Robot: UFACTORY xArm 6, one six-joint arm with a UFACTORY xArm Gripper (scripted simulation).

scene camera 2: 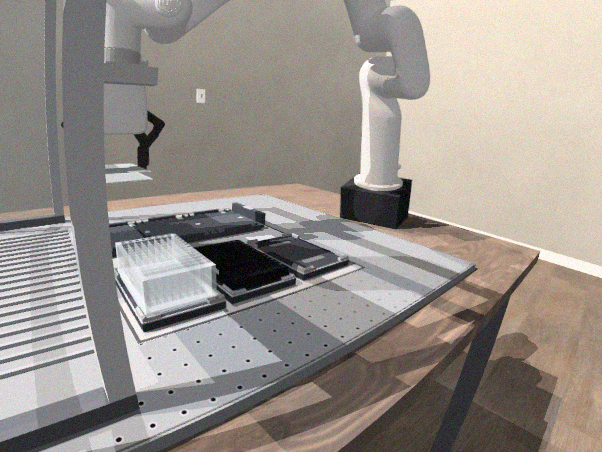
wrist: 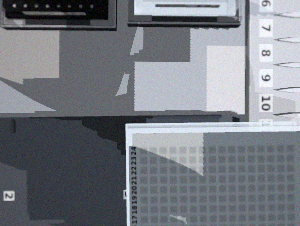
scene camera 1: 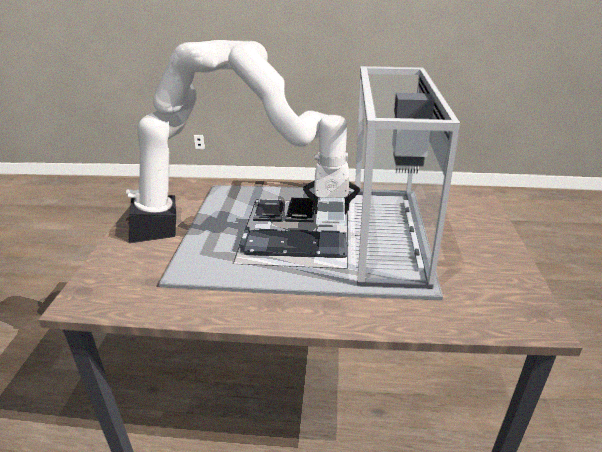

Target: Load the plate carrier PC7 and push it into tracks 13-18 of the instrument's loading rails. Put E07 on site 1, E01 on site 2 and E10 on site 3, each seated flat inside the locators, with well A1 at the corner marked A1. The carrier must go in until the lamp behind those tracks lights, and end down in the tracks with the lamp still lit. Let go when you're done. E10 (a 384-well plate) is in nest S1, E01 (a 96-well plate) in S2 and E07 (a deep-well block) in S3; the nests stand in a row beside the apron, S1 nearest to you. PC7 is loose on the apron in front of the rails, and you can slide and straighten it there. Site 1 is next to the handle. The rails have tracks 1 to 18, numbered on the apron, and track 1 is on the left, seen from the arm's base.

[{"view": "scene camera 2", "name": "my gripper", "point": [116,172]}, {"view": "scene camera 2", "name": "deep-well block E07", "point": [154,270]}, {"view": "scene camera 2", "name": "black 96-well plate E01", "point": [234,259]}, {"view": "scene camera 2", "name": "384-well plate E10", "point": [117,173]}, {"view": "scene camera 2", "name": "dark carrier PC7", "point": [203,225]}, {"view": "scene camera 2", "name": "nest S1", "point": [296,251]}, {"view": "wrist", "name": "384-well plate E10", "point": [214,166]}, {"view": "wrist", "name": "dark carrier PC7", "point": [78,163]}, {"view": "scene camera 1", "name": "dark carrier PC7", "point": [268,242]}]
